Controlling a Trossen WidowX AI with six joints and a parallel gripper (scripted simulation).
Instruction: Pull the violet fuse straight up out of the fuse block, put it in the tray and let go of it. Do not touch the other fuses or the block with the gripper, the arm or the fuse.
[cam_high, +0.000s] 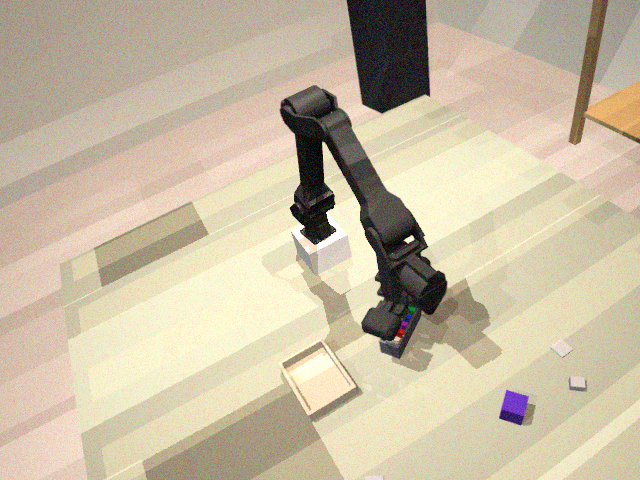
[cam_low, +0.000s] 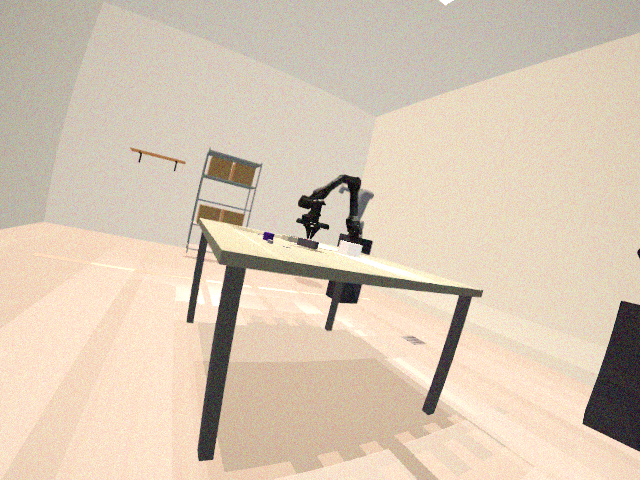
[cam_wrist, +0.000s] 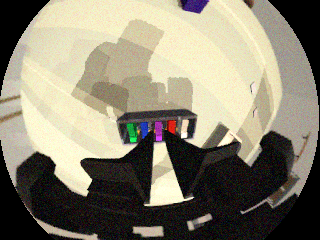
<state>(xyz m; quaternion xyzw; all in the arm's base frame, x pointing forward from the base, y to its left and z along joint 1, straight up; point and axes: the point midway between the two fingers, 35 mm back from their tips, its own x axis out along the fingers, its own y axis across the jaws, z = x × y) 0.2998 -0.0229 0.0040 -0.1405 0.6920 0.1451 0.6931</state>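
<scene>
My gripper tip is 20 mm above the violet fuse. Also, from my gripper tip: shallow tray: 190 mm to the right, 40 mm below, 30 mm behind.
</scene>
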